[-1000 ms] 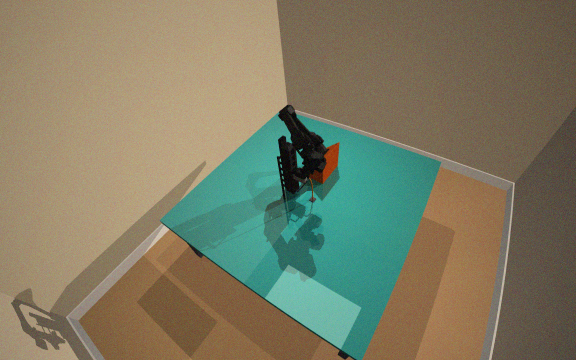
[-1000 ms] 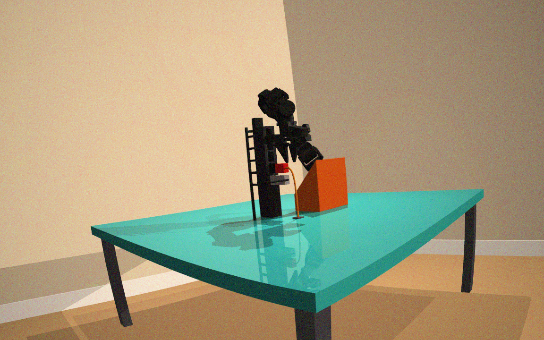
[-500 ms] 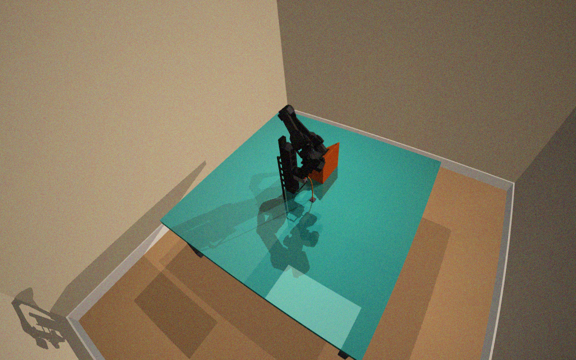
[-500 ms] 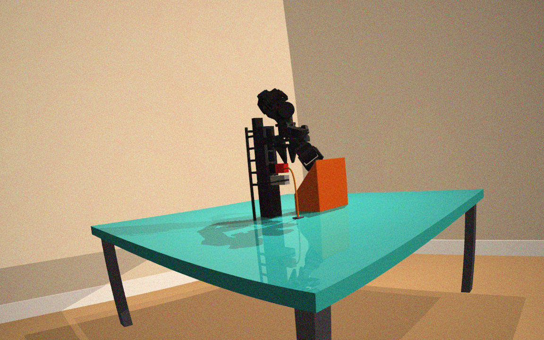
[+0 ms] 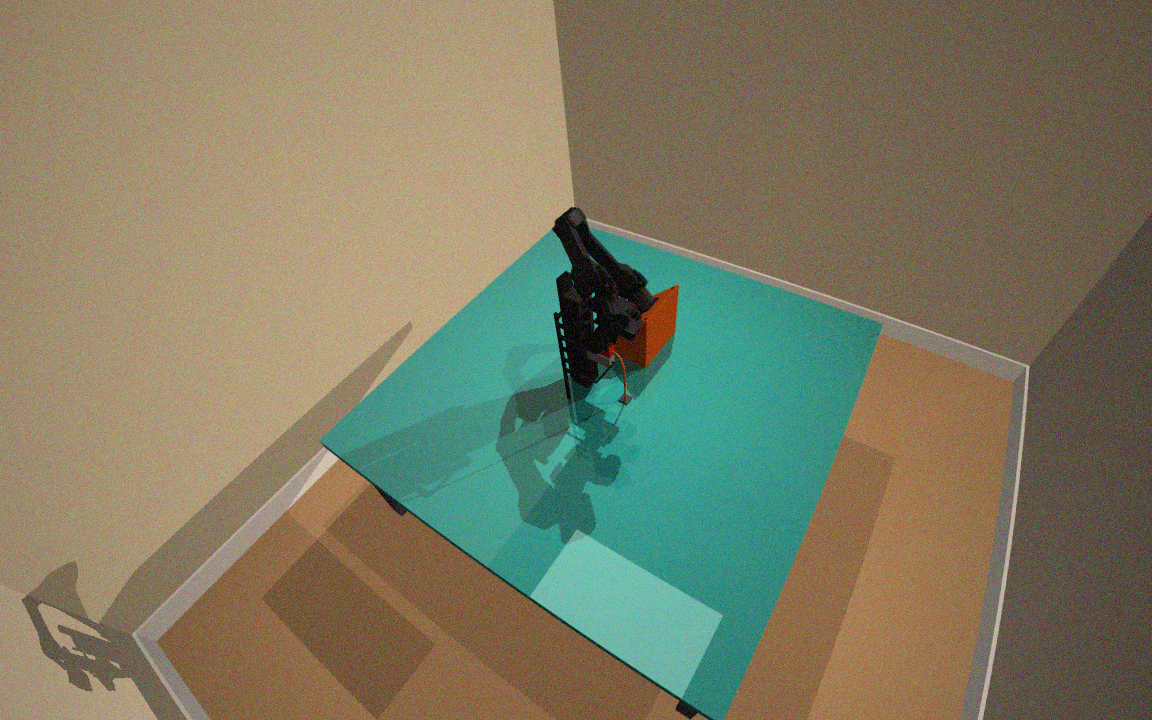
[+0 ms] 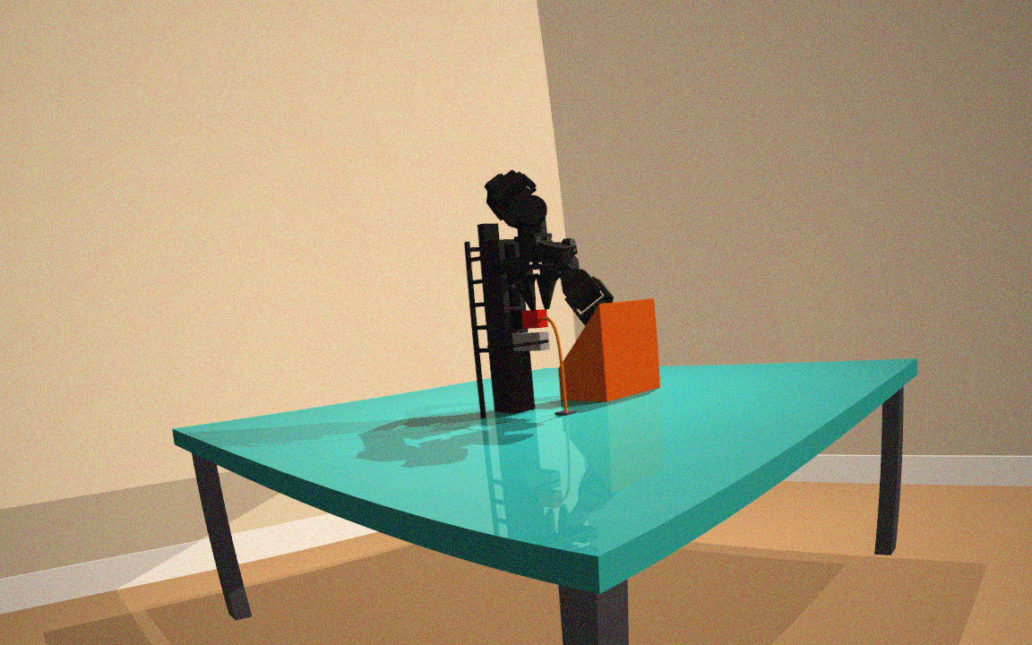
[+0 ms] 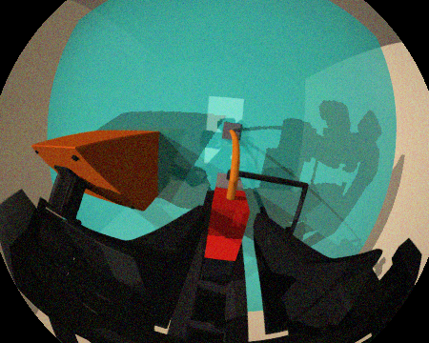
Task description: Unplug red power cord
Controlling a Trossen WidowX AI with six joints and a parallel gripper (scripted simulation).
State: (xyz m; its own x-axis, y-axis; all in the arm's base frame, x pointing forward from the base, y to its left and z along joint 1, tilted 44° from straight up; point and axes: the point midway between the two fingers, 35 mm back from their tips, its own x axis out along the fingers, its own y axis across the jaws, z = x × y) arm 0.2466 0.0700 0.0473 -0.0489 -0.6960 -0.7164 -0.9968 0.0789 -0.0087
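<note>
Right now my gripper tip is 40 mm to the left of the red plug and 10 mm above it.
</note>
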